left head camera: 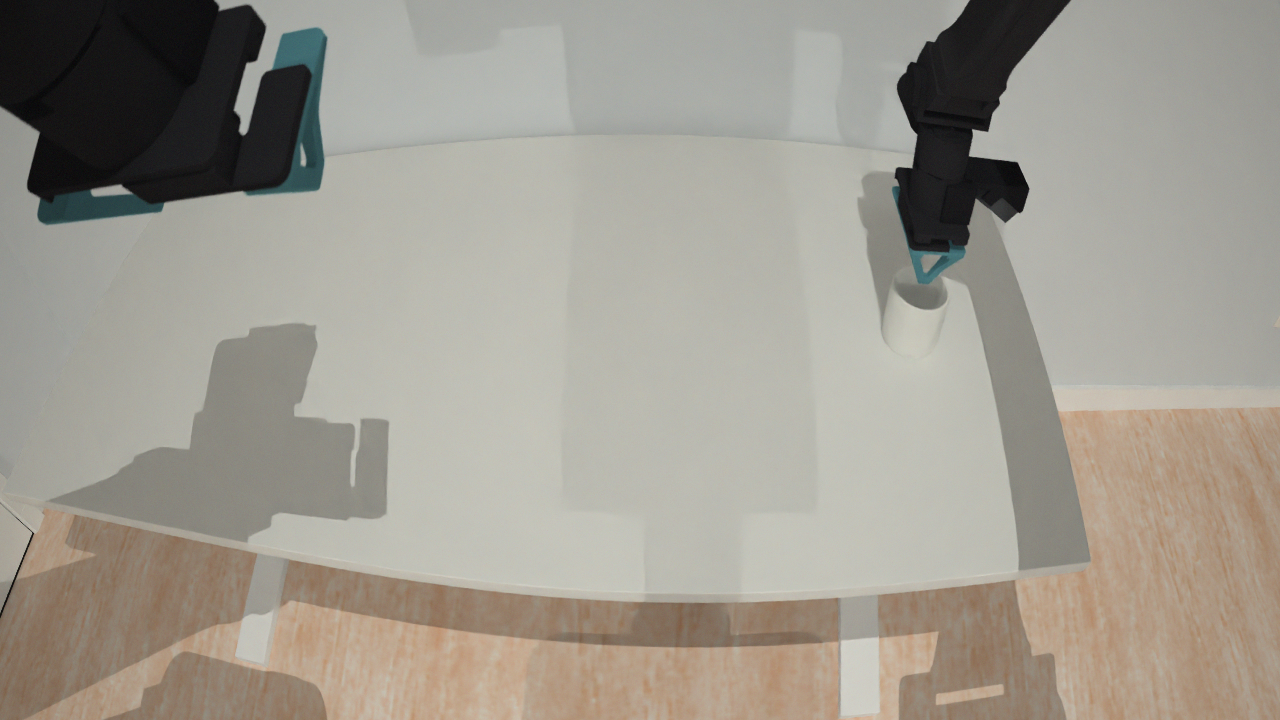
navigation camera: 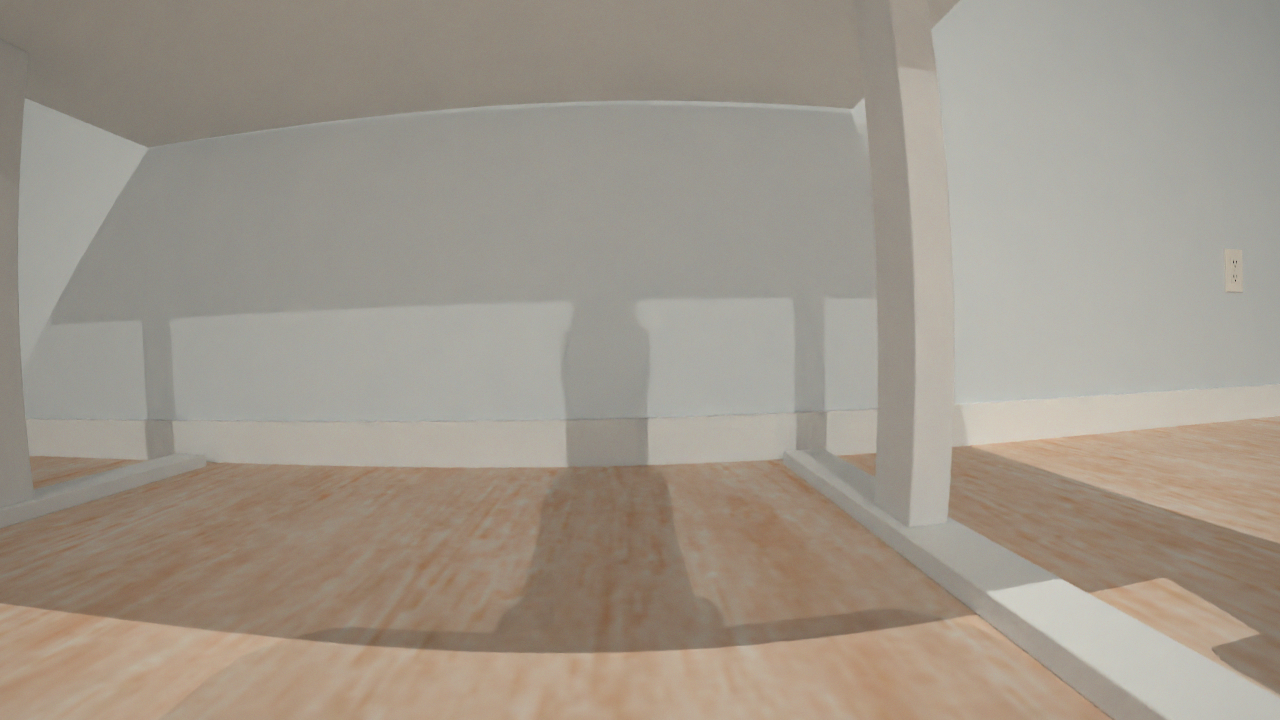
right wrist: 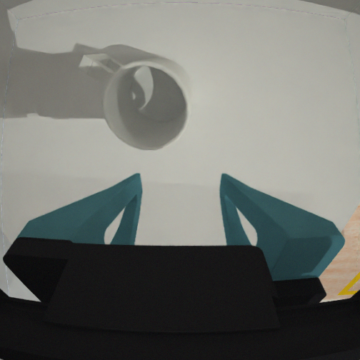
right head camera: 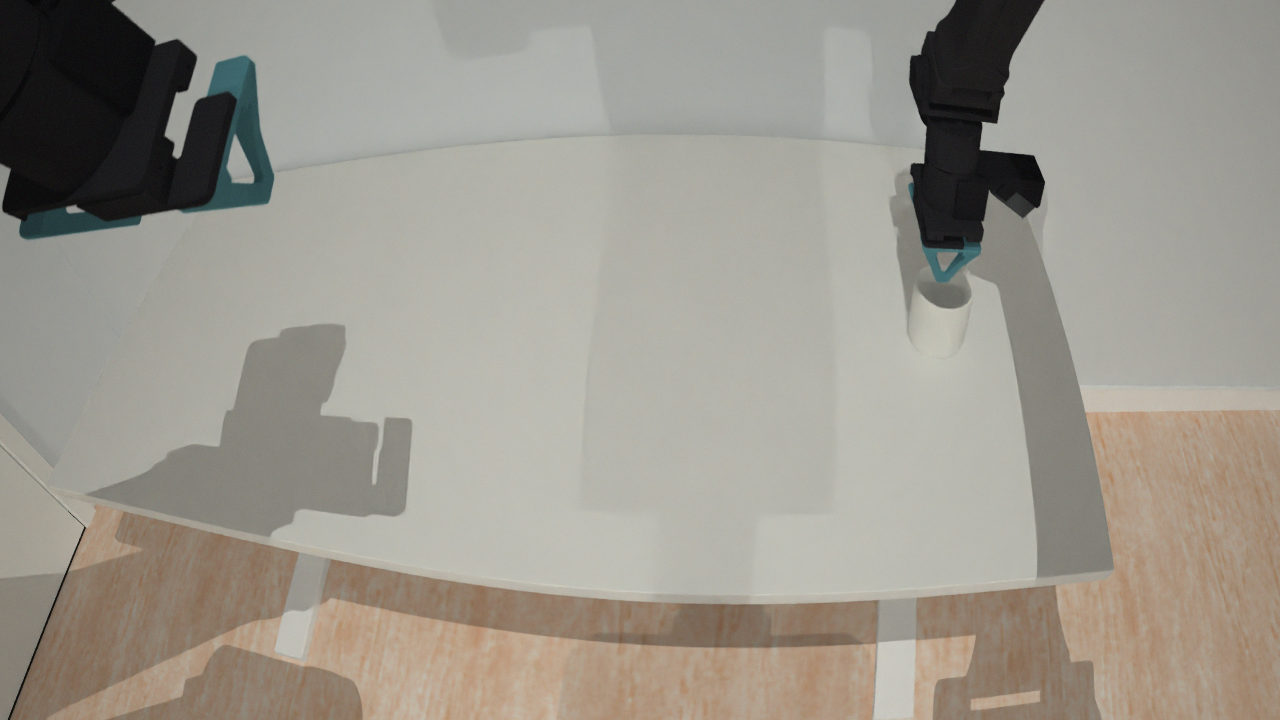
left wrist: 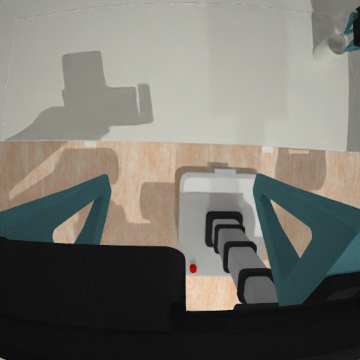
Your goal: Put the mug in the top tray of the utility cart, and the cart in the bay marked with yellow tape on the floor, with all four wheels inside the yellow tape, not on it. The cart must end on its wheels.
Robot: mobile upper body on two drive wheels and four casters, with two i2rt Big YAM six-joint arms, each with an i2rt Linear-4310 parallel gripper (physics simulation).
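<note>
A white mug [left head camera: 913, 329] [right head camera: 938, 329] [left wrist: 325, 54] [right wrist: 150, 117] stands upright near the right end of the white table. In the right wrist view its handle points to the upper left. My right gripper [left head camera: 925, 278] [right head camera: 943, 276] [right wrist: 180, 181] is partly open and empty, its fingers pointing down just behind the mug in the head views; the mug is ahead of the fingertips in the wrist view. My left gripper [left wrist: 181, 181] is wide open and empty, raised at the upper left of the head views. Yellow tape [right wrist: 343, 292] shows at the lower right corner of the right wrist view. The utility cart does not show.
The white table [left head camera: 447, 268] [right head camera: 474, 268] stands against a grey wall. Its leg [navigation camera: 914, 268] and long foot [navigation camera: 993, 568] stand before the base. A pale panel [left head camera: 10, 559] [right head camera: 31, 573] stands at the left edge. My own base [left wrist: 200, 200] shows below the left gripper.
</note>
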